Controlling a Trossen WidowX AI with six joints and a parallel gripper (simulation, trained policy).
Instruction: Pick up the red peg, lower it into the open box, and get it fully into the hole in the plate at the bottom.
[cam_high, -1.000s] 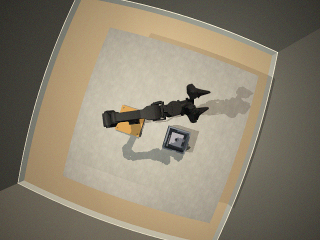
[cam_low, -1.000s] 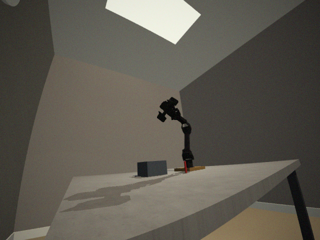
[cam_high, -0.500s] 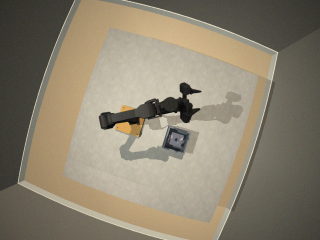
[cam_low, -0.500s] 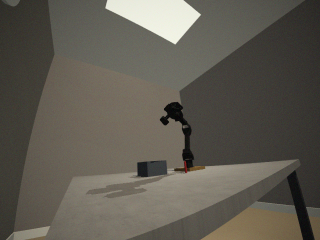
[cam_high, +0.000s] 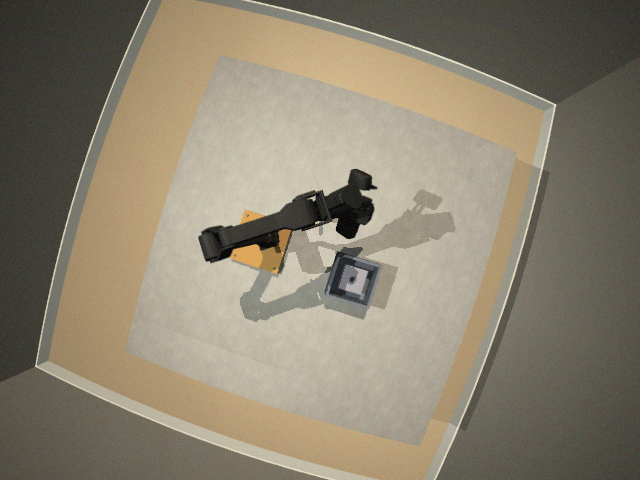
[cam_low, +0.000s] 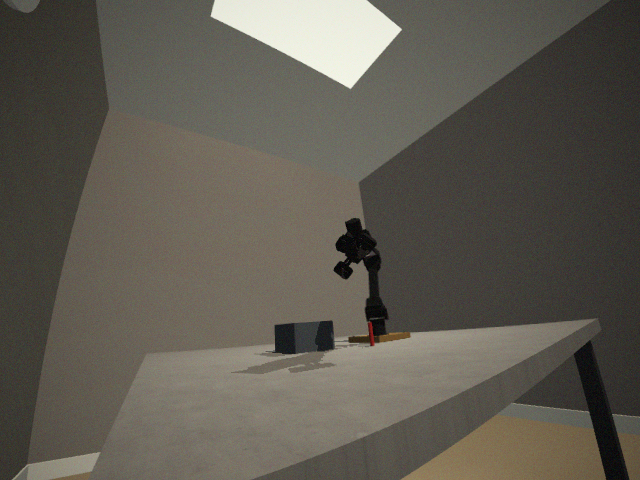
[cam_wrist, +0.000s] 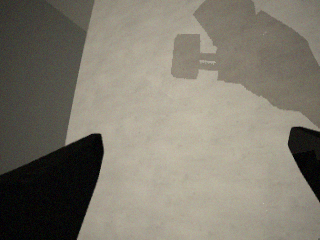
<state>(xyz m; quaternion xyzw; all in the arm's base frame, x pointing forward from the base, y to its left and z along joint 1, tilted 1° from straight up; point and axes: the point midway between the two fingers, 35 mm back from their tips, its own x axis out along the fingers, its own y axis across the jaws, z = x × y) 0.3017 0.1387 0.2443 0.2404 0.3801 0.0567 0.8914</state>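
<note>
My gripper tip is now 14 cm past the red peg, 5 cm to the left of it and 21 cm above it. The rest, counted from my gripper tip: dark box: 25 cm to the right, 23 cm below; then light plate: 25 cm to the right, 21 cm below.
</note>
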